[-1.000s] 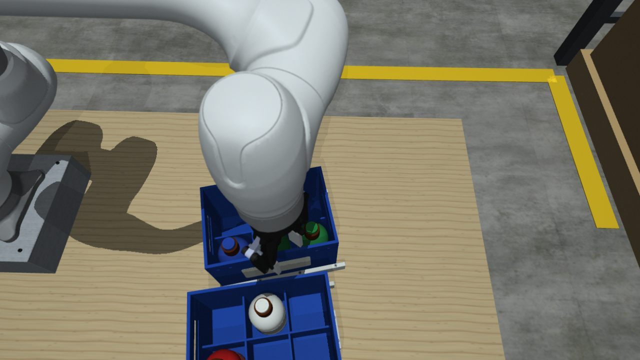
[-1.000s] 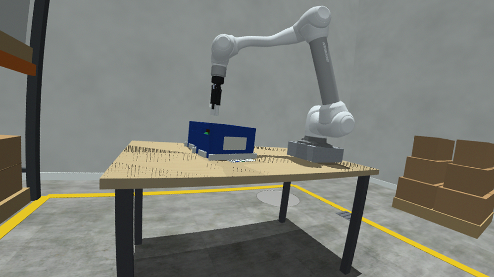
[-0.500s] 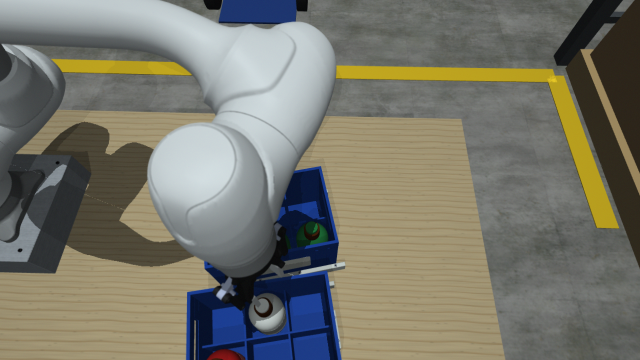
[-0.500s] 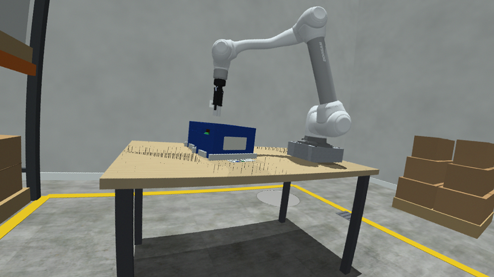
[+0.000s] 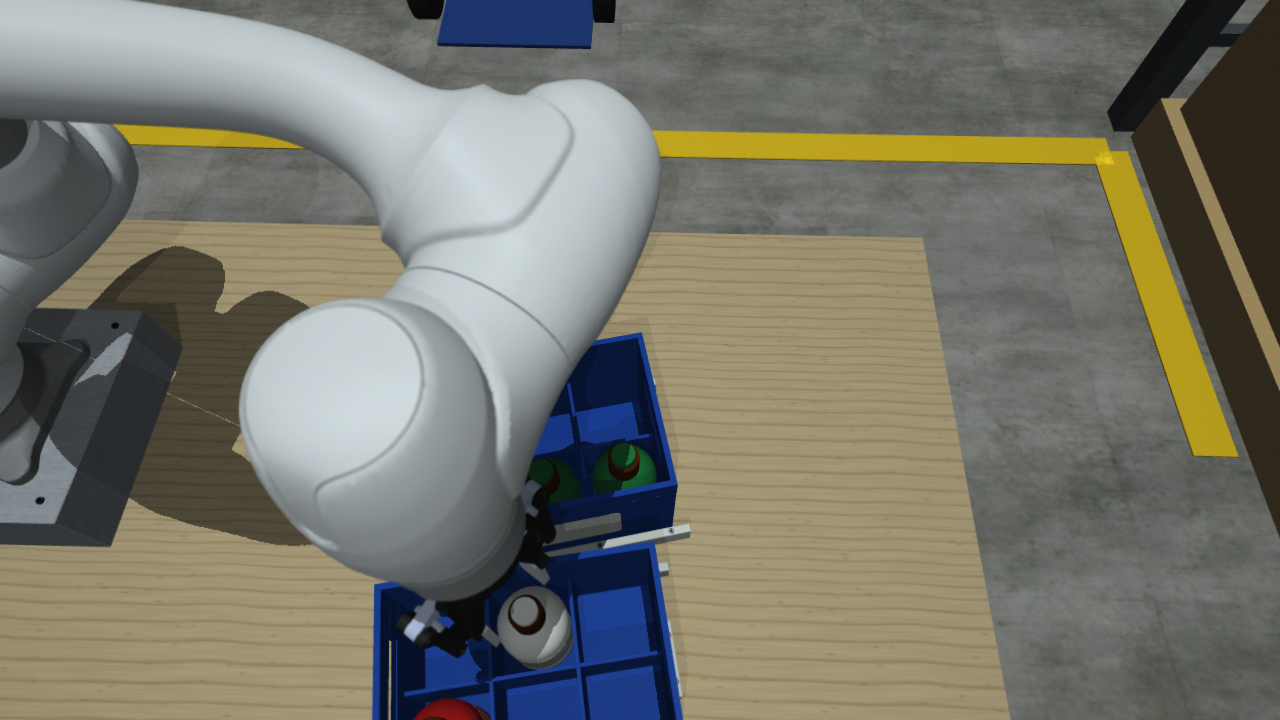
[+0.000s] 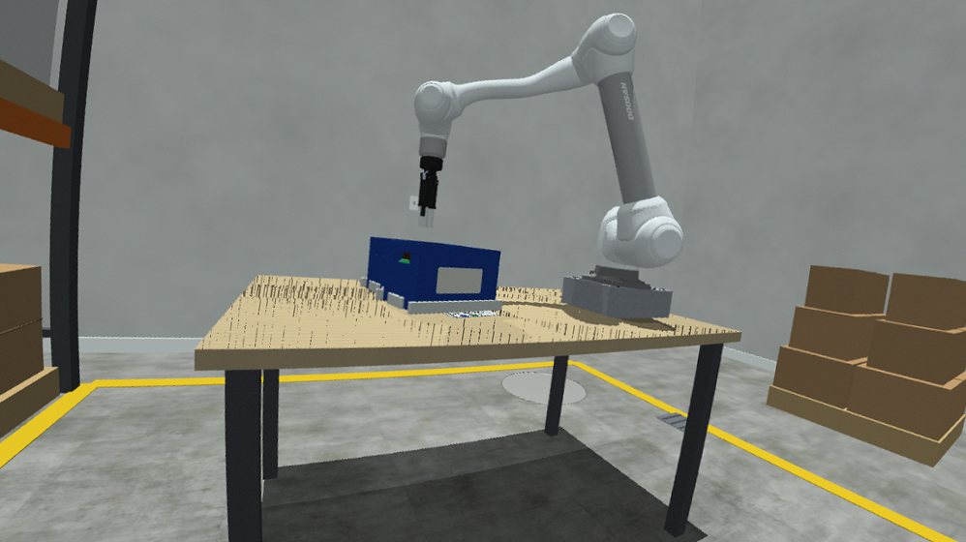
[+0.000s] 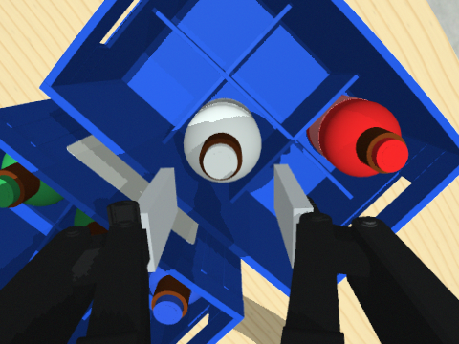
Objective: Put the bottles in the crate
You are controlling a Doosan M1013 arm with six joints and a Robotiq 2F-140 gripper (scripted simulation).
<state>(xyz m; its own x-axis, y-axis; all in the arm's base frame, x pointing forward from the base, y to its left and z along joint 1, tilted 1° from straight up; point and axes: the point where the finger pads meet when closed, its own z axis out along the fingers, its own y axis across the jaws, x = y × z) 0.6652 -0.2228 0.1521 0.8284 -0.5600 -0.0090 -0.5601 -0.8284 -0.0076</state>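
My hand is 170 mm above the white bottle. The rest, counted from my hand: pick list 60 mm behind, 320 mm to the left, 250 mm below; then blue bottle 80 mm behind, 130 mm to the left, 170 mm below; then red bottle 70 mm behind, 110 mm to the right, 170 mm below.
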